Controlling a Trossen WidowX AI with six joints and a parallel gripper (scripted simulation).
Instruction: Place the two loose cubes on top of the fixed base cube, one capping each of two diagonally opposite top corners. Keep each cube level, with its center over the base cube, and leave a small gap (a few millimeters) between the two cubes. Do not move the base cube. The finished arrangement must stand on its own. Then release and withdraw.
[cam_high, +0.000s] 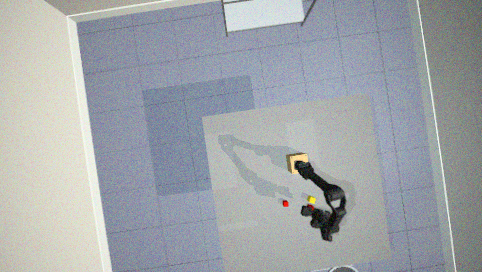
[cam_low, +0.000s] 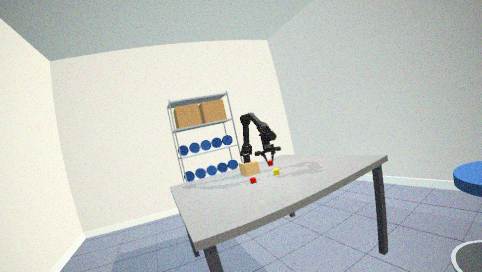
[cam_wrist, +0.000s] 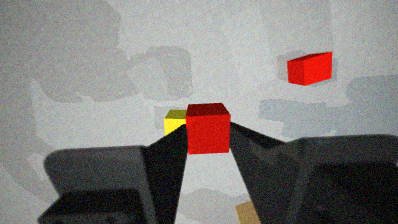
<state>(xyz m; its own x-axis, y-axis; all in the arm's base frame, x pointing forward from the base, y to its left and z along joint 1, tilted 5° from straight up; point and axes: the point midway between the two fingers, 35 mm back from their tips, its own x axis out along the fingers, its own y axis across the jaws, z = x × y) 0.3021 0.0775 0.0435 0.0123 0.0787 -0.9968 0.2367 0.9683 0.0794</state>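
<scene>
Right now my gripper tip is 3 cm past the yellow cube, 4 cm to the right of it and 8 cm above it. Round my gripper tip: red cube right at my gripper tip.
</scene>
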